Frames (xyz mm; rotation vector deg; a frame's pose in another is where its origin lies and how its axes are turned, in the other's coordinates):
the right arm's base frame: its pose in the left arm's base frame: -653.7 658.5 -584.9 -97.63 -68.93 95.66
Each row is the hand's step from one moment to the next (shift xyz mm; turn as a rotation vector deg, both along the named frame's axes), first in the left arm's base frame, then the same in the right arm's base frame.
Working: the left arm's base frame: its pose in the right arm's base frame: -945.6 24.6 -555.2 97.63 68.93 -95.66

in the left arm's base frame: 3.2 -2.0 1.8 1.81 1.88 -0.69
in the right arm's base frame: -3.0 0.4 -2.9 1.71 0.08 -2.09
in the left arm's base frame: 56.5 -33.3 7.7 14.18 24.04 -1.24
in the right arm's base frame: -38.7 25.3 -47.2 18.81 -7.51 -19.25
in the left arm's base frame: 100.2 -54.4 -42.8 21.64 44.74 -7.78
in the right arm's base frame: -33.6 88.9 -76.2 38.60 -10.71 -30.43
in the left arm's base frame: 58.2 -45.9 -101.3 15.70 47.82 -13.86
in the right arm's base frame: 10.7 121.6 -29.1 45.21 -8.83 -24.56
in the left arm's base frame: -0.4 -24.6 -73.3 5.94 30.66 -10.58
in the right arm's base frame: 20.0 72.6 17.6 30.42 -5.35 -11.54
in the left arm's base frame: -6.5 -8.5 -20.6 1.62 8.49 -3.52
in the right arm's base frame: 5.1 19.5 11.4 8.75 -1.00 -3.08
